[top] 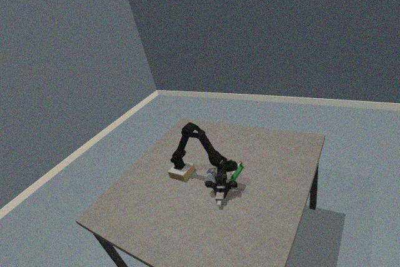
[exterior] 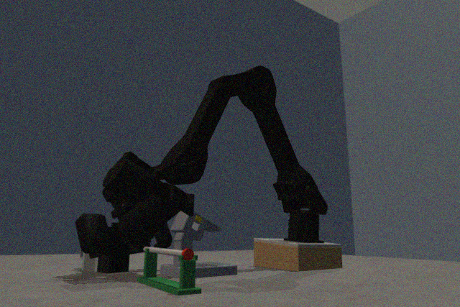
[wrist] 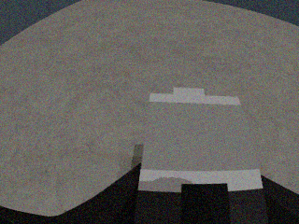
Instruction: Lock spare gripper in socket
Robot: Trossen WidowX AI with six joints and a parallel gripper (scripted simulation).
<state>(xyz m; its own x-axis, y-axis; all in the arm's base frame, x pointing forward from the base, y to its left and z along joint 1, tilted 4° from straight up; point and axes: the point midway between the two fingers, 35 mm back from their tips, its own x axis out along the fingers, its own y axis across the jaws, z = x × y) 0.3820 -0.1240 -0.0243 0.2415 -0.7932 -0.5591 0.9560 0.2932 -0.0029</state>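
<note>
Now: gripper tip 11 cm past the grey mount, 15 cm to the right of it and 2 cm below it. From my gripper tip the other things lie so: green pin rest (25 cm to the left); then spare gripper (right at my gripper tip).
</note>
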